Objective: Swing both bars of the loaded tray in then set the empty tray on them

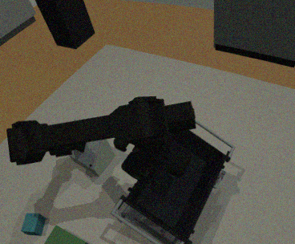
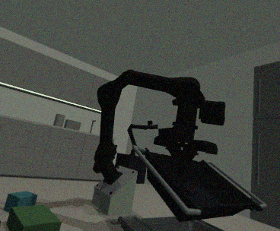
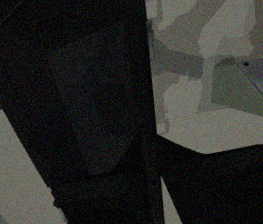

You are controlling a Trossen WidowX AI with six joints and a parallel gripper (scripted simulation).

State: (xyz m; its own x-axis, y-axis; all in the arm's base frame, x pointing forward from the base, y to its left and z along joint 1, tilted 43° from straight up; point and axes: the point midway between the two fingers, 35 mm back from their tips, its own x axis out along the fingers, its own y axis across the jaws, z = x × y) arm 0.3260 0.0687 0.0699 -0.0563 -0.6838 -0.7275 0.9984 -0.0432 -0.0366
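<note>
Now: the dark tray 7 cm ahead of my gripper tip. Also, from my gripper tip: green block (17 cm behind, 30 cm to the right, 16 cm below).
</note>
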